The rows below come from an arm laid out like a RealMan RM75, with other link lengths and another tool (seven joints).
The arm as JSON. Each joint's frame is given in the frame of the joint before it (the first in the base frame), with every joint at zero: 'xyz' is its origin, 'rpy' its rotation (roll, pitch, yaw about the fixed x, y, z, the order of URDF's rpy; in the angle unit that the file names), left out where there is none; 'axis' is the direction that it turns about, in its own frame. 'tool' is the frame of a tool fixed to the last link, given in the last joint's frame.
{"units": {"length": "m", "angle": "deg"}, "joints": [
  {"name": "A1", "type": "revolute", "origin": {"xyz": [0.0, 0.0, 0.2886]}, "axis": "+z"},
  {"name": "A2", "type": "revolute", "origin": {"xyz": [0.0, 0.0, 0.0]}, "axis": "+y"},
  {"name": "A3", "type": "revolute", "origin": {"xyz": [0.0, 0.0, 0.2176]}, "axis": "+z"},
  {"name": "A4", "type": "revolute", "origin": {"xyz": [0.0, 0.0, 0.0]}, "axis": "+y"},
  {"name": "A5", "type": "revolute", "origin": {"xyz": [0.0, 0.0, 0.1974]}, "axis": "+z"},
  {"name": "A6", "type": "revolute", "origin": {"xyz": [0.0, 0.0, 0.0]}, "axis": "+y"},
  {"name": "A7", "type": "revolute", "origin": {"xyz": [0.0, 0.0, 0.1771]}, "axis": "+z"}
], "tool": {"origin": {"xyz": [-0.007, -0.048, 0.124], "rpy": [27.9, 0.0, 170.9]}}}
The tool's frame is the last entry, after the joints.
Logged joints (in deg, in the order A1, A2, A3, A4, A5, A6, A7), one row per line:
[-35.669 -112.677 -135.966 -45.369 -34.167 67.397 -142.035]
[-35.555 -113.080 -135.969 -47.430 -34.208 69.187 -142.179]
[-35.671 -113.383 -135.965 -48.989 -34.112 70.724 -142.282]
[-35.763 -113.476 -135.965 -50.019 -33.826 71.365 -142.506]
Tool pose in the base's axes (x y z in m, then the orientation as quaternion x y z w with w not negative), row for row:
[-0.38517 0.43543 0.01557 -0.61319 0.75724 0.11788 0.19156]
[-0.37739 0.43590 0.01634 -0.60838 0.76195 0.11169 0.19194]
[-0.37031 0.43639 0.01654 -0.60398 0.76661 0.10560 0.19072]
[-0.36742 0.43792 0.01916 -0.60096 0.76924 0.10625 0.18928]
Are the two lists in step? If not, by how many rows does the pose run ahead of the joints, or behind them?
They are in step.
